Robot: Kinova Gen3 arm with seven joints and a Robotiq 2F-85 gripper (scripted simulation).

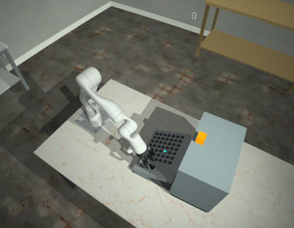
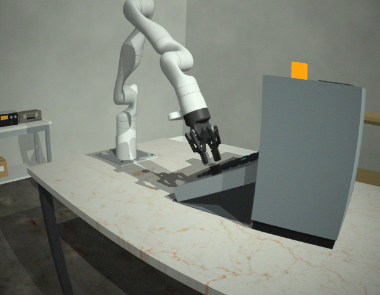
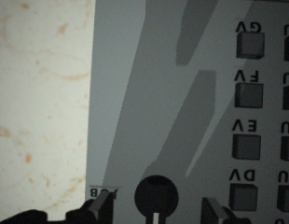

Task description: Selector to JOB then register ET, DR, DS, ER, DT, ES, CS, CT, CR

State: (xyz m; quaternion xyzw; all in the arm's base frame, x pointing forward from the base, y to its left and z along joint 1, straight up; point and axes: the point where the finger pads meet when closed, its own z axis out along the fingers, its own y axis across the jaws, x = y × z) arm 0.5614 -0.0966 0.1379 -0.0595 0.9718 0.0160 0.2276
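Now: hand 2 cm short of the black selector knob and 3 cm above it. The rest, counted from my hand: sloped grey keypad (3 cm ahead, 12 cm to the left, 8 cm below).
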